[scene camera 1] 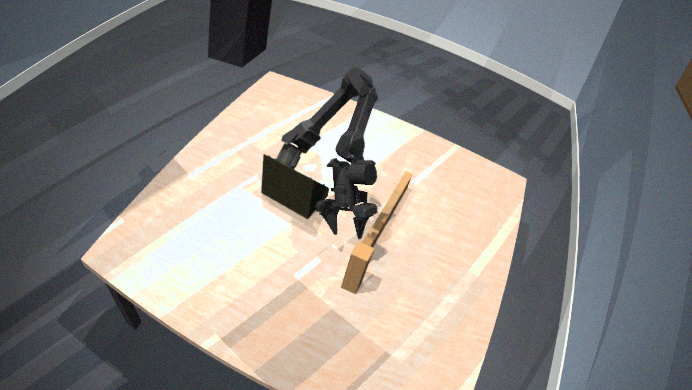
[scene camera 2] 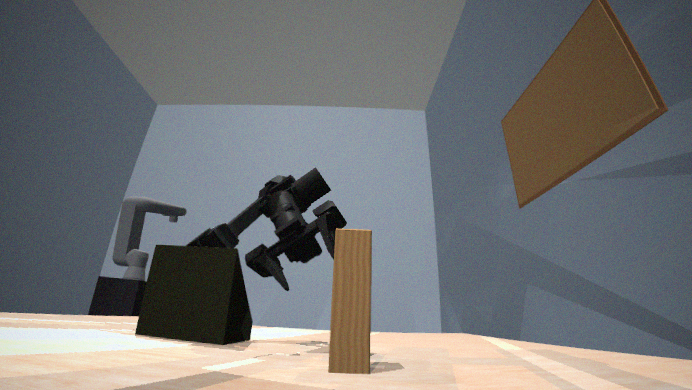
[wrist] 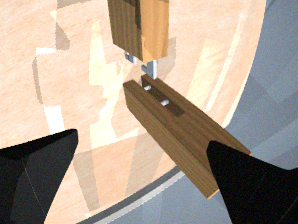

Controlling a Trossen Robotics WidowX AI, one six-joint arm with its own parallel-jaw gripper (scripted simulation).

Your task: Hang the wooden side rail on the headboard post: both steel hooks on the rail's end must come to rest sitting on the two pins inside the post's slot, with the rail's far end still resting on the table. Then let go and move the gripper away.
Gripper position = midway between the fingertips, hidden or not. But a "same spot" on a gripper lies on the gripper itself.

Labels:
my gripper: scene camera 1; scene camera 2; wrist 145,142
same spot on my gripper: [scene camera 2: 266,263] = [scene camera 1: 326,219]

